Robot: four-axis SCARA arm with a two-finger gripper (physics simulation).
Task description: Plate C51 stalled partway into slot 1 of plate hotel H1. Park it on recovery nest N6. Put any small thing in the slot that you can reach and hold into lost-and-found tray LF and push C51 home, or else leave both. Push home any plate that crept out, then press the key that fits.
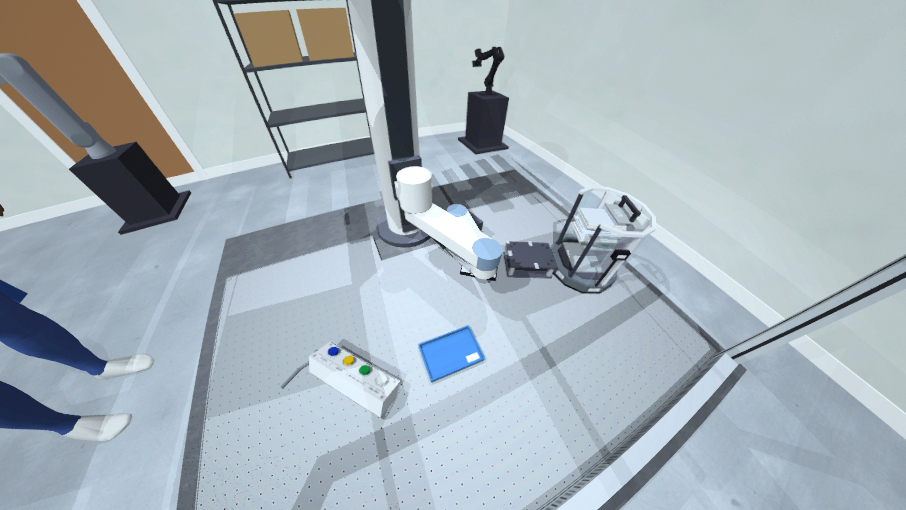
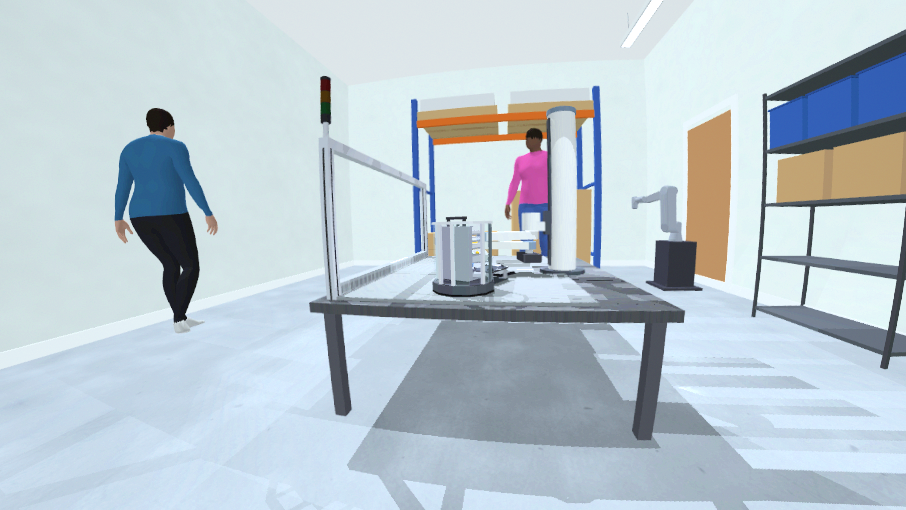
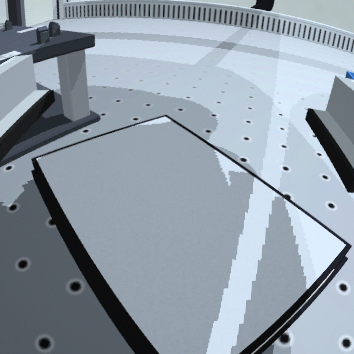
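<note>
My gripper is open, its two fingers wide apart and nothing between them. It hangs low under the folded arm, left of the dark nest N6. A flat light-grey panel with black edges lies below and between the fingers, turned relative to them; no label shows on it. The round cage right of N6 holds stacked white plates and looks like hotel H1. C51, slot 1's inside and any small thing there cannot be made out. The blue tray LF bears a white label.
A key box with blue, yellow, green and white keys stands left of the tray. The arm's column rises behind. A fence runs along the table's edge. Two people stand off the table.
</note>
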